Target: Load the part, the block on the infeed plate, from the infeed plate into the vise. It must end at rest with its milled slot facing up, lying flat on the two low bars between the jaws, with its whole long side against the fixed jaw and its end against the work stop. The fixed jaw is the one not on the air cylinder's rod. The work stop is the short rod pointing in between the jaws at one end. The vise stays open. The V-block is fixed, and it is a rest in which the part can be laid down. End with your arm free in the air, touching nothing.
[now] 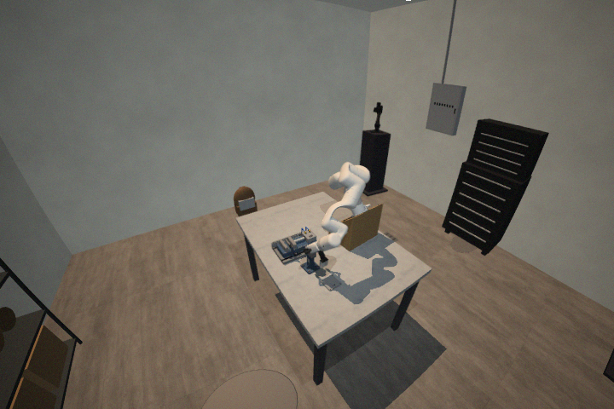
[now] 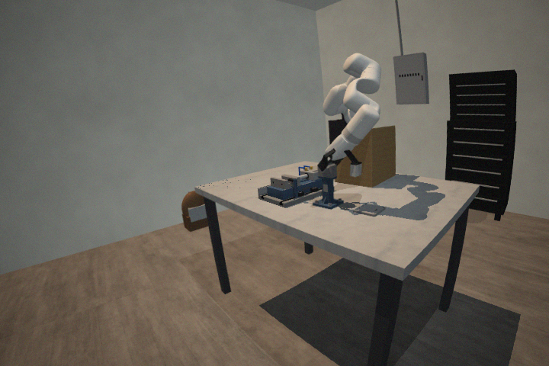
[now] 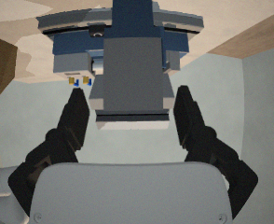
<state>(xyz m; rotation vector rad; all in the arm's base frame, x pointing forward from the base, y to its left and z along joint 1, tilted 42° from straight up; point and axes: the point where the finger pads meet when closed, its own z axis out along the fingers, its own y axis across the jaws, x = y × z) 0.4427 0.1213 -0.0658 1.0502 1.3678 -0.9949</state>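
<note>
The part is right at my hand. Round my hand: moving jaw 200 mm to the right, 80 mm below, 50 mm ahead; then air cylinder rod 200 mm to the right, 80 mm below; then work stop 150 mm to the right, 80 mm ahead, 70 mm below.
</note>
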